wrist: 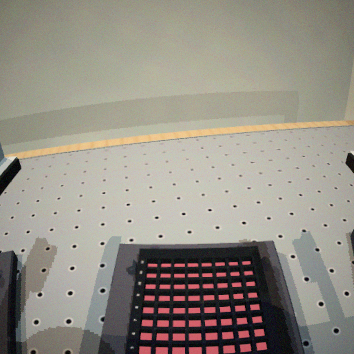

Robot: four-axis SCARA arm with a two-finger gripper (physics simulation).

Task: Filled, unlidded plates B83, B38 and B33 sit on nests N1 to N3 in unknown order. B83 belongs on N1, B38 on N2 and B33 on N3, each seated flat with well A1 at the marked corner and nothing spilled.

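Frame: origin at the arm's base, x right, y up, z back, level; centimetres.
Seen in the pictures: gripper, fingertip midpoint: [181, 138].
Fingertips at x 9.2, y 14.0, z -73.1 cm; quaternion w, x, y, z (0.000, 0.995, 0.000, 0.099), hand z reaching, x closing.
Observation:
Offsets run from my fingertips to a thing's middle. "*": to the spot under its first point. Level surfaces: height alone.
A black plate {dx +0.5, dy -10.8, dz +2.4 cm} [202, 281] with rows of pink-filled wells sits without a lid on a dark grey nest {* dx -4.1, dy -11.5, dz -1.3 cm} [119, 300] at the bottom centre of the wrist view. Small white marks run down the plate's left edge. The near end of plate and nest is cut off by the frame, so no barcode, nest label or A1 corner mark can be read, and I cannot tell which plate or nest it is. My gripper [181, 138] is open and empty. Its fingers show at the far left and right edges, wide apart, and the plate lies below and between them in the view.
Part of another dark block {* dx -12.6, dy -11.5, dz -1.8 cm} [6, 300] shows at the lower left edge, and a dark sliver shows at the right edge. The grey perforated table {dy -12.7 cm} [185, 200] runs back to a wooden edge strip {* dx +4.2, dy -12.7, dz -26.6 cm} [175, 135], with a plain wall [170, 55] beyond. Shadows fall beside the nest.

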